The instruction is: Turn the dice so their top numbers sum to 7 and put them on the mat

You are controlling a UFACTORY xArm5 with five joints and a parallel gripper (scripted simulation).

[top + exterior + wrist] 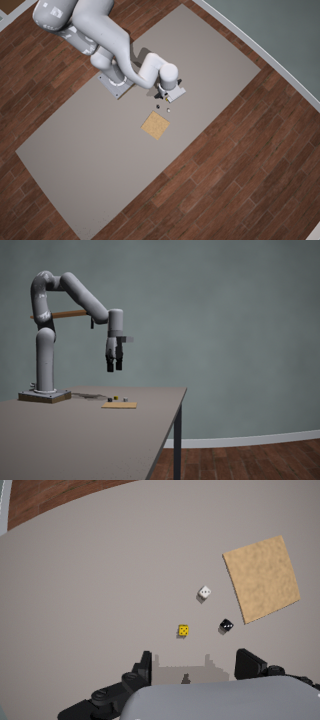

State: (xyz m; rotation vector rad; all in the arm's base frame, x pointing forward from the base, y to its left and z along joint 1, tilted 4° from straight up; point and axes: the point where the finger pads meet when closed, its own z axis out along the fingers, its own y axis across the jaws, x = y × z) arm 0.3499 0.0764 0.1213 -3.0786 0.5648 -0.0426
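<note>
My hand is 14 cm above the yellow die. Round my hand: white die (5 cm ahead, 6 cm to the right, 14 cm below); then black die (2 cm behind, 8 cm to the right, 14 cm below); then tan mat (4 cm ahead, 19 cm to the right, 15 cm below).
</note>
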